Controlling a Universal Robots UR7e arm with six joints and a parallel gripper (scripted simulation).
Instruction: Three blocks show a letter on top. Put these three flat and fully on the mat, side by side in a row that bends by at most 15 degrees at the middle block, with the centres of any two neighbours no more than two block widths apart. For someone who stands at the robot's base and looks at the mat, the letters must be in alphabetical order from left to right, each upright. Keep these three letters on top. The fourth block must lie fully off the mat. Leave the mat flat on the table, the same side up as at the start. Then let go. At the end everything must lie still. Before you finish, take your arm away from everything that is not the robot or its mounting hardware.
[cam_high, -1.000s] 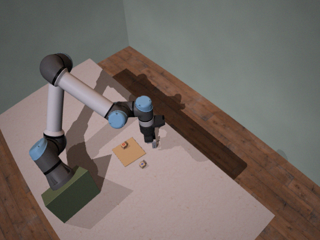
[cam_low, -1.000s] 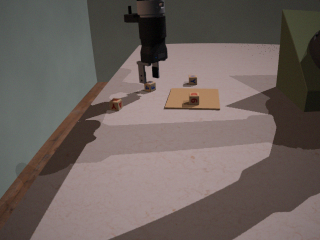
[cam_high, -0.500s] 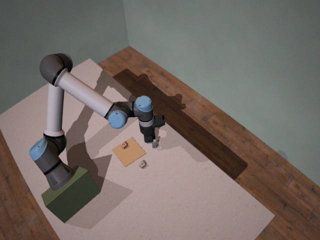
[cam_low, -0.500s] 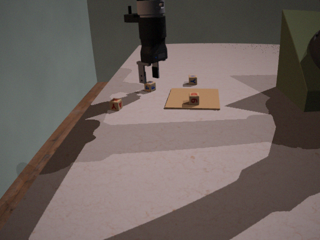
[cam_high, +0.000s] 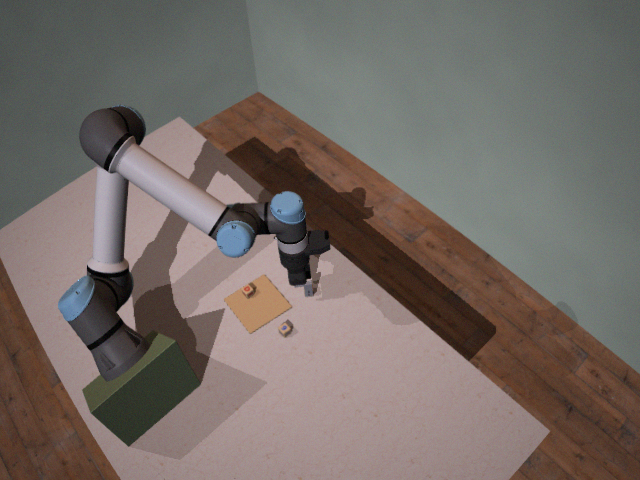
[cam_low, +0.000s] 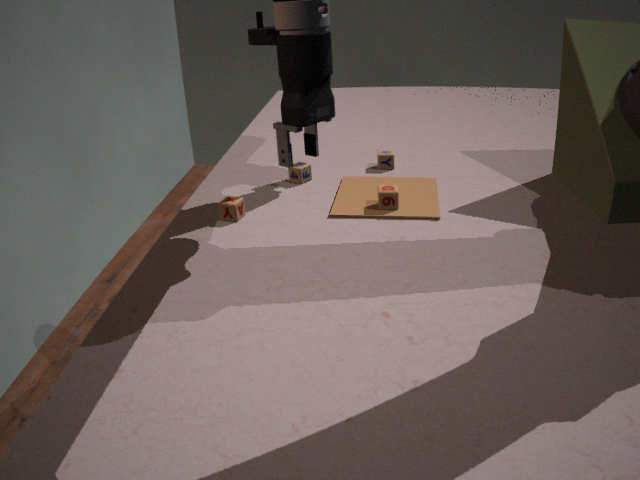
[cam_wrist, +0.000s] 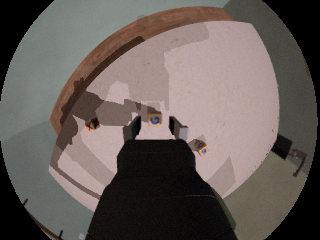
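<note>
The tan mat lies 12 cm behind my hand, 9 cm to the left of it and 5 cm below it.
</note>
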